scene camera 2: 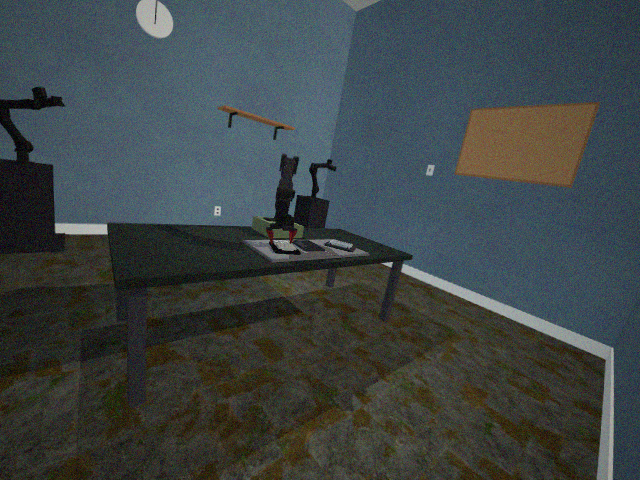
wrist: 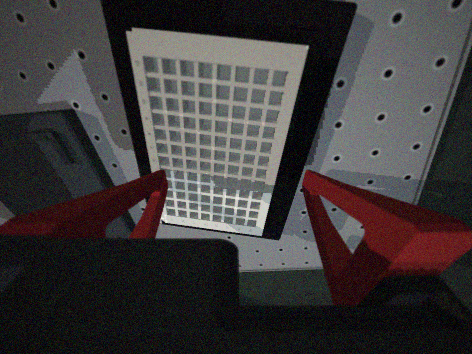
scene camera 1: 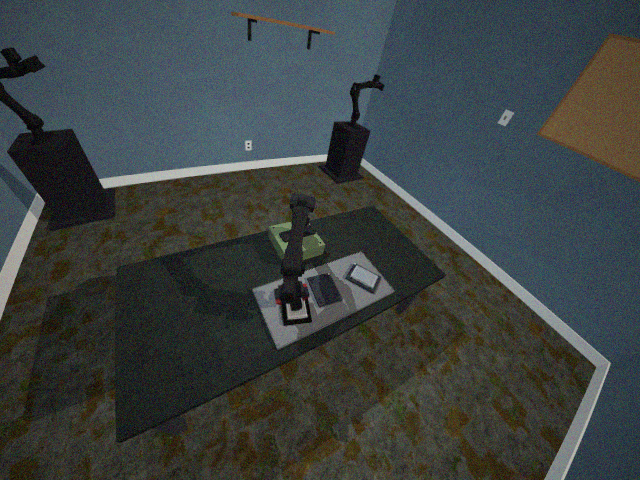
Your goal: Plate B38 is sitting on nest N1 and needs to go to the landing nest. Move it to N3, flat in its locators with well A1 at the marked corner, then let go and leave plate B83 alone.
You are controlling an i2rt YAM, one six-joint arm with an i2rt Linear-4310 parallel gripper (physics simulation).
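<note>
A beige well plate (scene camera 1: 297, 313) (scene camera 2: 283, 245) (wrist: 215, 115) lies in a black nest (scene camera 1: 297, 322) (wrist: 320, 65) at the left end of the grey board. My gripper (scene camera 1: 292, 301) (scene camera 2: 281, 241) (wrist: 235, 177) is open above it, its red fingers on either side of the plate's lower part in the wrist view, with nothing held. The middle nest (scene camera 1: 324, 289) (scene camera 2: 309, 245) (wrist: 55, 160) is dark and holds no plate. A second, pale plate (scene camera 1: 363, 276) (scene camera 2: 340, 244) sits in the right nest. No plate or nest names can be read, and no corner mark is legible.
The perforated grey board (scene camera 1: 273, 335) (scene camera 2: 330, 254) (wrist: 380, 95) bears the nests on the dark table (scene camera 1: 170, 361) (scene camera 2: 175, 258). A green box (scene camera 1: 315, 250) (scene camera 2: 258, 227) stands behind the board, by the arm. Two other arms stand on pedestals near the walls.
</note>
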